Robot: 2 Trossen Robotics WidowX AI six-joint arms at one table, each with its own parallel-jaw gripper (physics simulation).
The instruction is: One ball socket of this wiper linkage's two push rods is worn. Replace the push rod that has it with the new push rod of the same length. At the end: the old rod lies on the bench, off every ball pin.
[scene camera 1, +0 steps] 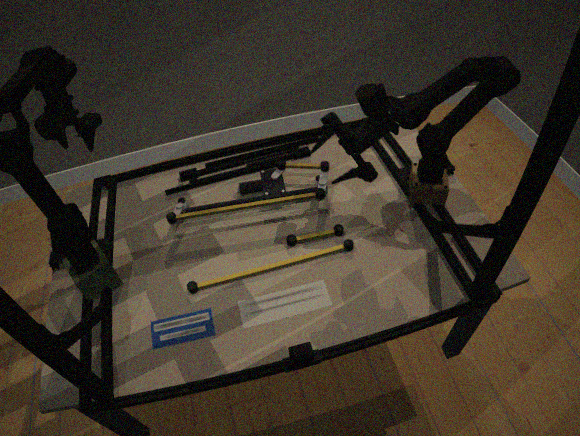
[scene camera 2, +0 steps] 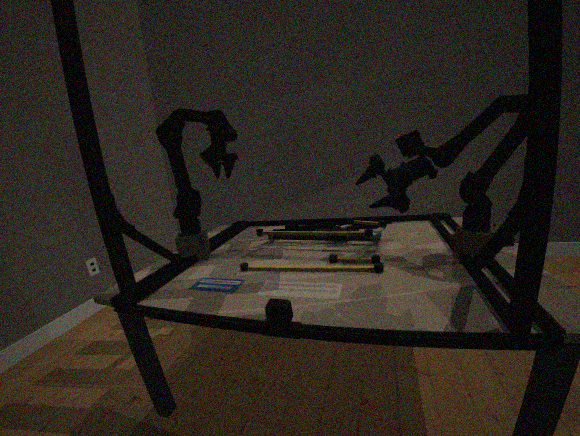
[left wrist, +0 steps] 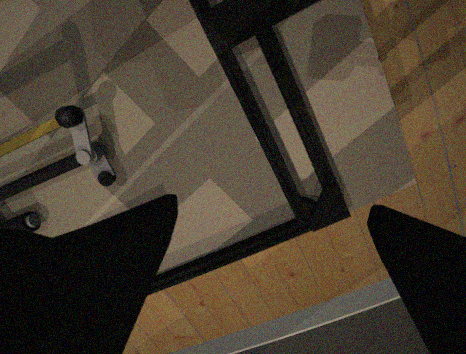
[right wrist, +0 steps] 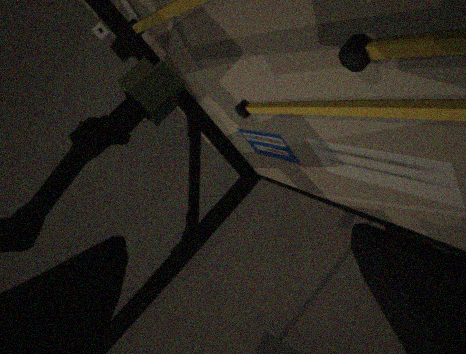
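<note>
On the black linkage at the back, a long yellow push rod (scene camera 1: 245,205) (scene camera 2: 320,233) (left wrist: 30,135) with black end sockets lies along the front, and a short yellow rod (scene camera 1: 304,165) sits behind it. In front lie two loose rods, a short one (scene camera 1: 315,235) (scene camera 2: 354,259) (right wrist: 415,49) and a long one (scene camera 1: 270,266) (scene camera 2: 310,267) (right wrist: 350,109). Which socket is worn cannot be told. My left gripper (scene camera 1: 78,148) (scene camera 2: 223,177) (left wrist: 273,209) is open and empty, high over the back left. My right gripper (scene camera 2: 364,195) (right wrist: 241,242) is open and empty, above the table near the linkage's right end.
A blue marked rectangle (scene camera 1: 182,328) with pale stripes lies at the front left, and a pale panel (scene camera 1: 320,290) lies right of it. A black frame borders the table, with a small black block (scene camera 1: 301,353) (scene camera 2: 279,311) on its front bar. Dark uprights stand at both sides.
</note>
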